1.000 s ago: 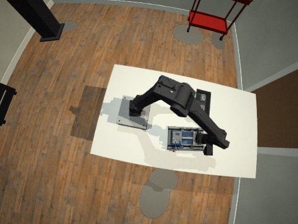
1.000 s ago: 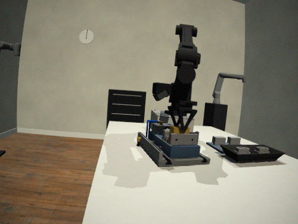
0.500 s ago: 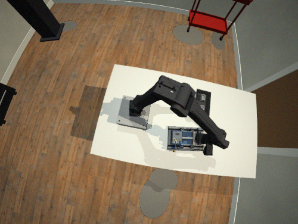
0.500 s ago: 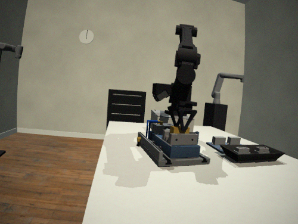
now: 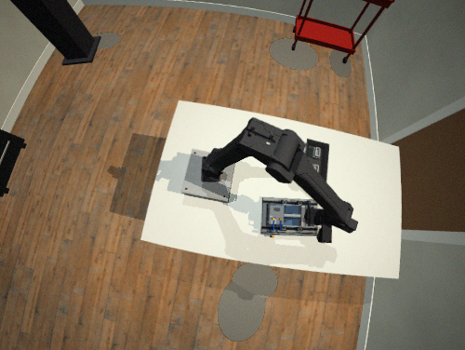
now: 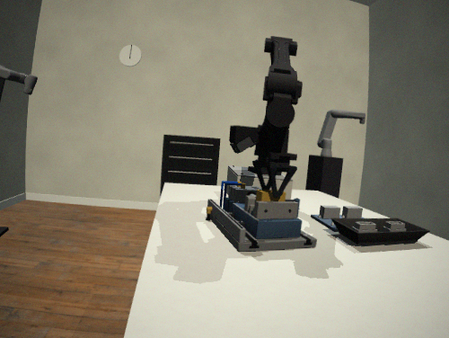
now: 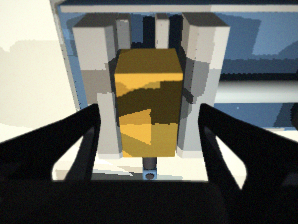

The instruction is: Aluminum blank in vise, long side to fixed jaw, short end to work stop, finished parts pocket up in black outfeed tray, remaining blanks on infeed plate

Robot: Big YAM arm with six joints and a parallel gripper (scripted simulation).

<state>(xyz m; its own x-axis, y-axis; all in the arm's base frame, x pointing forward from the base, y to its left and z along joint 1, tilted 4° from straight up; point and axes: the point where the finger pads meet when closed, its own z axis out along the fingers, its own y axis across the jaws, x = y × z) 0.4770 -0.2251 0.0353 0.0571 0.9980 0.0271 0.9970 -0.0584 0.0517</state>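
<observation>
Right now the yellow brass blank is 20 mm below my hand. Round my hand: light cylinder (90 mm behind, 10 mm to the left, 40 mm below); vise (70 mm behind, 10 mm to the left, 80 mm below); dark rod (50 mm to the left, 30 mm below).
</observation>
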